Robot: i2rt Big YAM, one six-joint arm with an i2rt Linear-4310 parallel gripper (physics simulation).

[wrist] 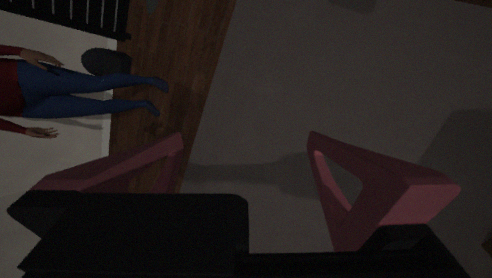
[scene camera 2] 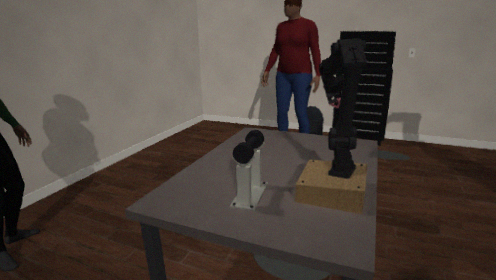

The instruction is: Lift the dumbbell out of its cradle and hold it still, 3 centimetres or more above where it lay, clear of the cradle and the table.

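Places are measured from the arm's base along level axes (x left, y back, z up), in centimetres.
Where they show: gripper, between the fingertips: (wrist: 245,138) (scene camera 2: 335,101); arm's base, origin of its link: (scene camera 2: 342,171).
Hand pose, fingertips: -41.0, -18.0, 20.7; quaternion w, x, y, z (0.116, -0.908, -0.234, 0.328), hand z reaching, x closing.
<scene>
Things, the pixels of their top centre, and the offset from my fingertips, as dx, dy, dz. Level surfaces: height alone.
- black dumbbell, centre of its top: (scene camera 2: 249,136) +63.9, -13.7, -4.2
- pale upright cradle, centre of its top: (scene camera 2: 249,148) +63.9, -13.7, -9.3
- grey table, height of its surface: dz -30.1
A black dumbbell (scene camera 2: 243,152) with two round heads rests on top of a pale upright cradle (scene camera 2: 243,185) on the table, in the left middle of the scene view. The cradle has two posts on a flat base. My gripper (scene camera 2: 334,102) (wrist: 245,138) is open, with its two pink fingers wide apart and nothing between them. It hangs high above the table, well to the right of the dumbbell and apart from it in the scene view. The dumbbell and cradle do not show in the wrist view.
The arm stands on a wooden block (scene camera 2: 330,195) on the grey table (scene camera 2: 200,210) (wrist: 350,65). Behind the table are a person in a red sweater (scene camera 2: 297,47), a dark round object (scene camera 2: 315,120) and a black cabinet (scene camera 2: 375,82). Another person (scene camera 2: 10,175) stands at the left edge.
</scene>
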